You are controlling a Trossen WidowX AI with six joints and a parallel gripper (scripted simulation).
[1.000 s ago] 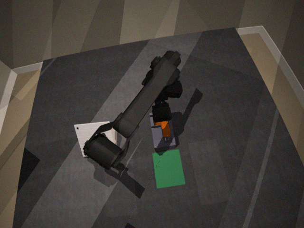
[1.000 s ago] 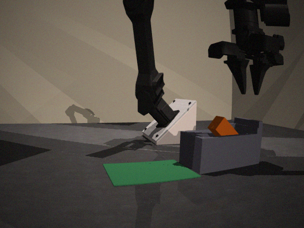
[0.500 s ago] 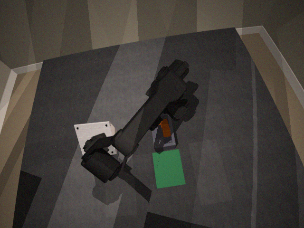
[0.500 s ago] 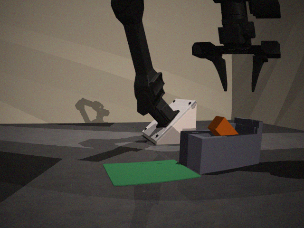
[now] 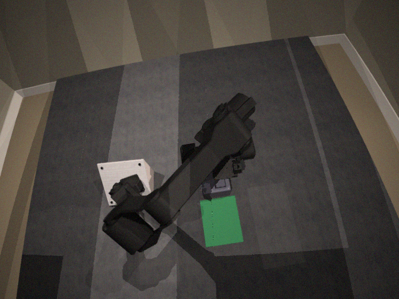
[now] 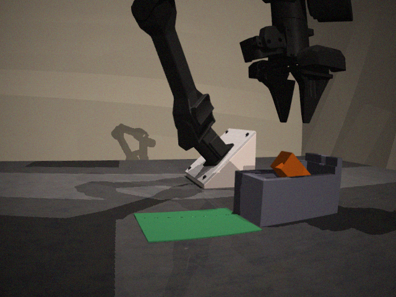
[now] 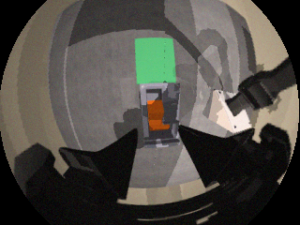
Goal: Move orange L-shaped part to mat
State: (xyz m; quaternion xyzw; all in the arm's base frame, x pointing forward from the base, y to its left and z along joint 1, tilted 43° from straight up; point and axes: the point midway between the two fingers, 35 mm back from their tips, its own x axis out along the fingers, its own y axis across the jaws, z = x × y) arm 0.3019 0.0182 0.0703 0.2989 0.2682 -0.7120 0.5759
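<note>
The orange L-shaped part lies 1 cm behind my gripper tip, 3 cm to the left of it and 10 cm below it. Round my gripper tip: green mat (3 cm behind, 14 cm to the right, 16 cm below).
</note>
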